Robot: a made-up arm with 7 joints.
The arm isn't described. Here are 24 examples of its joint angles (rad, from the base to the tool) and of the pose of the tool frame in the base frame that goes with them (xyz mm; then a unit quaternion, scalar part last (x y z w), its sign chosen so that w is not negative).
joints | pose
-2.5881 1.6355 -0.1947 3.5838 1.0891 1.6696 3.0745 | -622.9 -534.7 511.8 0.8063 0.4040 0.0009 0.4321
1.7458 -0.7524 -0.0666 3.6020 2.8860 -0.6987 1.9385 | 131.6 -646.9 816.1 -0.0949 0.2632 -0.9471 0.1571
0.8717 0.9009 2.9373 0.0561 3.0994 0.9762 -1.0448 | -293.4 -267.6 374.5 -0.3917 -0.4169 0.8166 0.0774
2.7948 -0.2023 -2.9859 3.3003 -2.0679 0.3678 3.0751 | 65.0 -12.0 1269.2 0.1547 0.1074 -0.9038 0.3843
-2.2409 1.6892 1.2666 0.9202 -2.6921 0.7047 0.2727 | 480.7 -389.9 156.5 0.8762 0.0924 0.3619 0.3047
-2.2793 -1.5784 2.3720 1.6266 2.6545 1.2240 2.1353 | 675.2 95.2 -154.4 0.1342 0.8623 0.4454 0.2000
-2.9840 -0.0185 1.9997 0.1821 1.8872 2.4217 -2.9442 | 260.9 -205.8 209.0 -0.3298 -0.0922 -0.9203 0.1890
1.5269 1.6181 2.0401 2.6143 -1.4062 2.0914 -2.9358 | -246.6 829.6 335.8 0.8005 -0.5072 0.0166 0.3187
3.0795 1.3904 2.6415 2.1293 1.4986 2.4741 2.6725 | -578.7 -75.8 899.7 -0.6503 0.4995 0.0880 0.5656
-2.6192 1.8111 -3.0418 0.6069 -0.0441 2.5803 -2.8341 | -29.9 18.5 717.6 0.0735 -0.9922 0.0877 0.0490
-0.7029 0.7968 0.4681 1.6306 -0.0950 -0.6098 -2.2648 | 781.8 -289.9 367.0 0.4724 0.5498 0.2818 0.6286
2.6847 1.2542 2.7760 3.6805 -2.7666 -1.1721 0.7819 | -610.8 413.3 433.2 -0.1978 -0.2121 0.0667 0.9547
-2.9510 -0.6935 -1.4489 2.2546 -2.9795 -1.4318 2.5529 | 257.0 471.9 870.5 -0.3729 -0.7347 -0.1055 0.5569
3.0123 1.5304 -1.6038 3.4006 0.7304 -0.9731 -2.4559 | -770.2 -146.6 452.5 0.3547 0.3212 -0.8493 0.2230
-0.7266 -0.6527 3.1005 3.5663 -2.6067 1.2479 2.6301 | -155.7 162.9 1184.0 -0.1081 0.4856 -0.3387 0.7987
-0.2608 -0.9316 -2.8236 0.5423 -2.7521 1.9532 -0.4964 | -308.9 -53.5 -95.2 -0.7235 0.0115 0.6328 0.2757
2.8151 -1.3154 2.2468 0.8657 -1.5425 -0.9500 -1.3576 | 58.9 -392.0 -39.6 -0.5229 -0.8470 -0.0612 0.0735
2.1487 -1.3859 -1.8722 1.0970 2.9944 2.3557 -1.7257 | 677.0 66.0 240.6 0.2689 0.4969 -0.5831 0.5837
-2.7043 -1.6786 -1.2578 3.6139 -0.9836 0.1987 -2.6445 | 845.1 37.2 209.9 0.4767 0.6734 0.3840 0.4146
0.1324 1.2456 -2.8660 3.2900 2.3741 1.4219 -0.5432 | 880.7 113.8 458.4 0.8962 0.3311 0.1112 0.2736
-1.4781 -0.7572 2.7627 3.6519 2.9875 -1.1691 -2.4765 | -80.0 381.1 992.6 -0.5588 -0.2769 -0.5266 0.5777
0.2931 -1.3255 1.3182 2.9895 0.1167 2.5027 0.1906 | -769.6 -81.8 570.2 0.4377 0.6261 0.6354 0.1122
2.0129 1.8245 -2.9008 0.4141 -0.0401 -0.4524 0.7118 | 106.4 65.8 856.9 0.2281 -0.1032 0.9300 0.2691
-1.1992 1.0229 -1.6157 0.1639 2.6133 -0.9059 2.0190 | -237.0 116.3 312.7 -0.4983 0.5300 0.3639 0.5817
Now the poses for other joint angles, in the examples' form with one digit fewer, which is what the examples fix.
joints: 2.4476 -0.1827 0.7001 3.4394 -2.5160 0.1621 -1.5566
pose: 288 -131 1189 0.254 0.116 0.869 0.408
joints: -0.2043 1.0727 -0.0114 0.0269 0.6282 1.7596 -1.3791
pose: -141 88 121 -0.296 0.157 0.580 0.743
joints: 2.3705 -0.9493 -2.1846 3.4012 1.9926 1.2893 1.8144
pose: 332 -517 995 -0.231 -0.028 0.356 0.905
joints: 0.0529 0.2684 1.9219 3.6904 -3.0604 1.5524 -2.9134
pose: 344 -353 996 0.508 0.731 -0.268 0.368
